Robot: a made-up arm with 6 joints.
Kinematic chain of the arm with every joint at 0, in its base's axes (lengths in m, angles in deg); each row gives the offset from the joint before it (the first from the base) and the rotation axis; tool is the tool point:
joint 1: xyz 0 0 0.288 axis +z
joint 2: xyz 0 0 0 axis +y
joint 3: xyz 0 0 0.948 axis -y
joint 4: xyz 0 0 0 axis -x
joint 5: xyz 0.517 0 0 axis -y
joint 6: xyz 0 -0.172 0 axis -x
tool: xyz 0 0 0
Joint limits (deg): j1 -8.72..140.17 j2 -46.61..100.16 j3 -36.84..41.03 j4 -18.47..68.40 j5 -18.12..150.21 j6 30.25..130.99
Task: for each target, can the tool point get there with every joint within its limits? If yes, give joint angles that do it. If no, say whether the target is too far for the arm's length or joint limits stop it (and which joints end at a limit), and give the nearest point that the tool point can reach.
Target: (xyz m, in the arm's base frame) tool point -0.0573 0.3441 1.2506
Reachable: yes | joints 123.04 -12.53 -19.49 35.77 97.98 76.63
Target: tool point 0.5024 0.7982 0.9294
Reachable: yes | joints 68.27 28.20 8.06 -5.71 133.66 109.61
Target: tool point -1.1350 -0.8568 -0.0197
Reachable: no: joint limits stop it (at a limit: joint 1, joint 3, joint 4) | nearest point -0.4709 0.4752 -0.3468 | short by 1.524 m
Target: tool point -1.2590 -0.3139 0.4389
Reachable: no: joint limits stop it (at a limit: joint 1, joint 3, joint 4) | nearest point -0.6527 0.6268 0.4659 | short by 1.120 m
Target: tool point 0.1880 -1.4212 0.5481
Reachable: no: joint limits stop it (at a limit: joint 2, joint 3, joint 4) | nearest point 0.1088 -0.8227 1.4624 | short by 1.096 m
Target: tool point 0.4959 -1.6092 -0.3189
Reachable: no: too far | nearest point 0.6996 -0.2813 -0.3189 | short by 1.343 m
